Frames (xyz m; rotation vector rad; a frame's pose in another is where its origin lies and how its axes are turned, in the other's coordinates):
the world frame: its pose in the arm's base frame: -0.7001 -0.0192 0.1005 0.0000 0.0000 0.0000
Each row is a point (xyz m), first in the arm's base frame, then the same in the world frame.
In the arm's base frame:
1: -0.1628 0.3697 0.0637
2: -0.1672 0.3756 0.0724
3: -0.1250 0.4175 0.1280
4: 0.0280 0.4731 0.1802
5: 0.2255 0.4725 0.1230
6: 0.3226 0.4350 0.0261
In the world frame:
1: 0.5373 0.3889 -0.0368
2: 0.5329 0.3948 -0.0281
3: 0.5751 0.4367 0.0275
4: 0.7281 0.4923 0.0797
5: 0.9256 0.4917 0.0225
6: 1.0227 0.4542 -0.0744

